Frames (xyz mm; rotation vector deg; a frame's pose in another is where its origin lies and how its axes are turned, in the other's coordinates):
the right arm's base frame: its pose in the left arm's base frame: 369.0 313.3 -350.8 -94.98 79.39 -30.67
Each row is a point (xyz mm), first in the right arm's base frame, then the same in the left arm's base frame.
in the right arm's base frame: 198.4 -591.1 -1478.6
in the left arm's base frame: -402.6 -398.1 863.1
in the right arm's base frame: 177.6 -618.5 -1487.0
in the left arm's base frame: -399.8 -381.9 894.5
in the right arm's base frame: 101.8 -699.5 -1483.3
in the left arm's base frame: -373.4 -310.8 975.5
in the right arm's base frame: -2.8 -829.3 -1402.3
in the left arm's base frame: -267.7 -186.4 1063.1
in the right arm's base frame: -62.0 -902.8 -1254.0
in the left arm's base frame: -127.7 -80.1 1059.9
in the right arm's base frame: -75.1 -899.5 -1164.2
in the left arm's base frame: -63.0 -36.4 1013.5
